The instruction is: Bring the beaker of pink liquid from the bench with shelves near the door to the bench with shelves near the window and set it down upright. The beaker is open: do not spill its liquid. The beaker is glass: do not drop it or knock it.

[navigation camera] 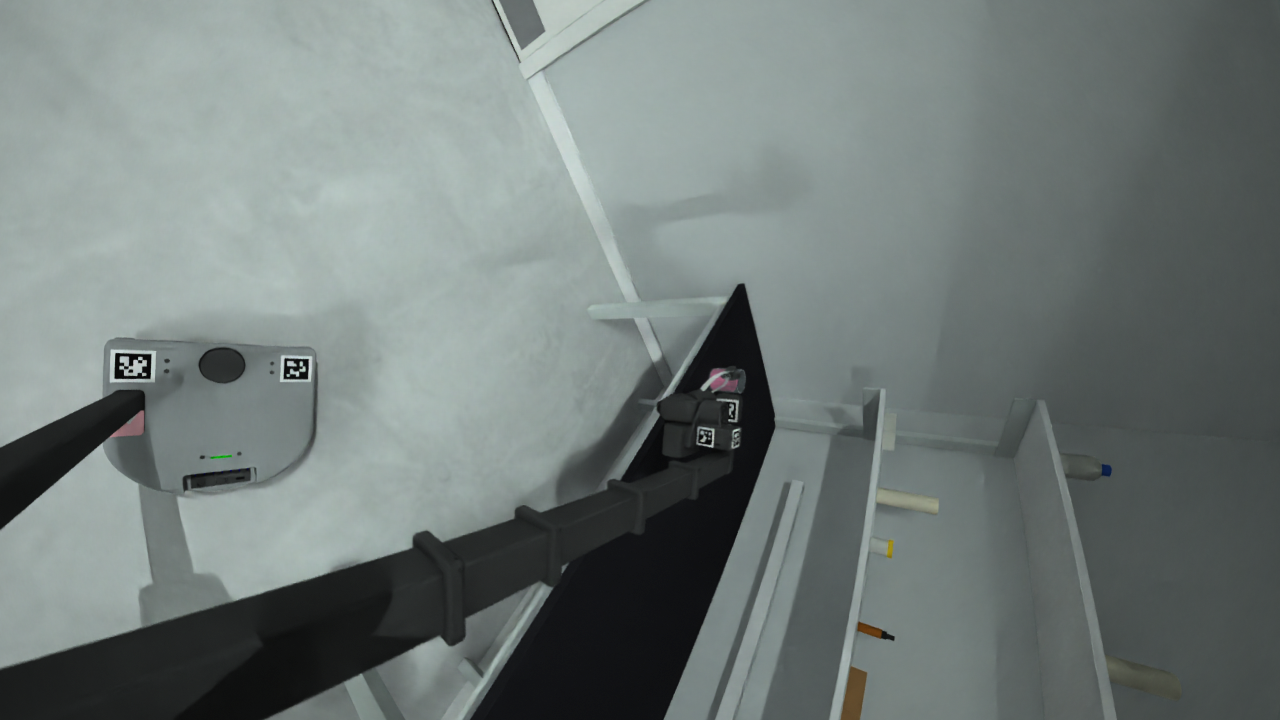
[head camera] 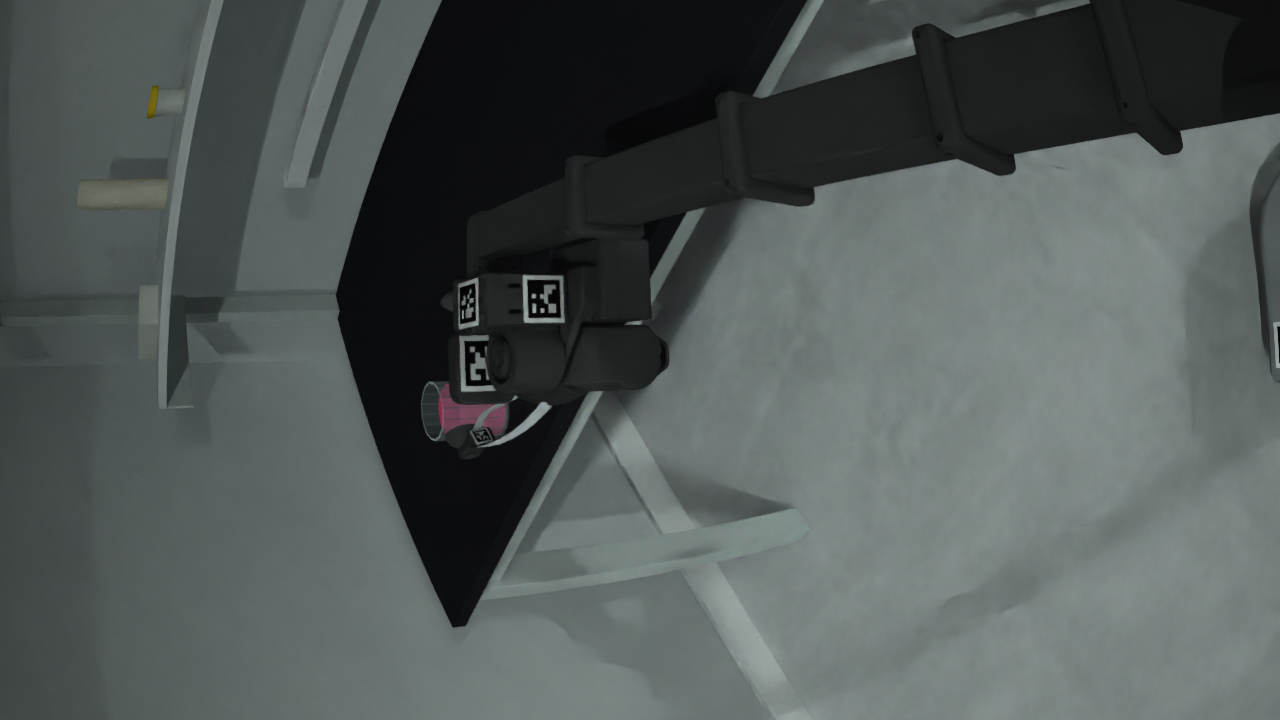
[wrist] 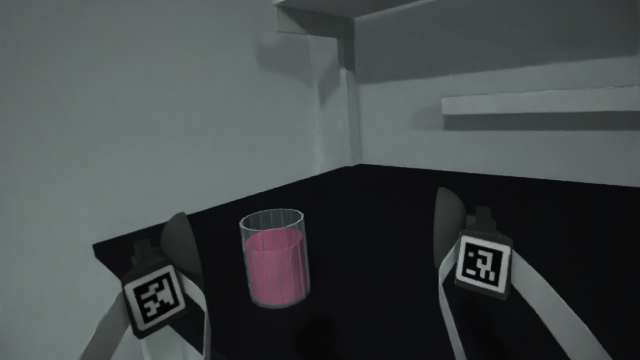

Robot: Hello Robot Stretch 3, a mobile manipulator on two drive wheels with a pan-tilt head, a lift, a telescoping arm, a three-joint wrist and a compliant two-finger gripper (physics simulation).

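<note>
The glass beaker of pink liquid (head camera: 472,411) (navigation camera: 723,379) (wrist: 276,267) stands upright on the black top of the bench with shelves (head camera: 458,573) (navigation camera: 742,335) (wrist: 370,200), near its narrow end. My gripper (wrist: 315,227) is open, with its fingers wide apart. In the wrist view the beaker shows between the two fingers, clearly closer to the left one, and neither finger is seen to grip it. In the head view the wrist and one finger partly cover the beaker. The other finger is hidden there.
A shelf (head camera: 179,179) (navigation camera: 859,573) above the bench holds a yellow-capped bottle (head camera: 165,101) (navigation camera: 883,548) and a cream cylinder (head camera: 122,194) (navigation camera: 908,501). A rail (wrist: 540,101) runs along the back wall. My base (navigation camera: 214,411) stands on the floor away from the bench.
</note>
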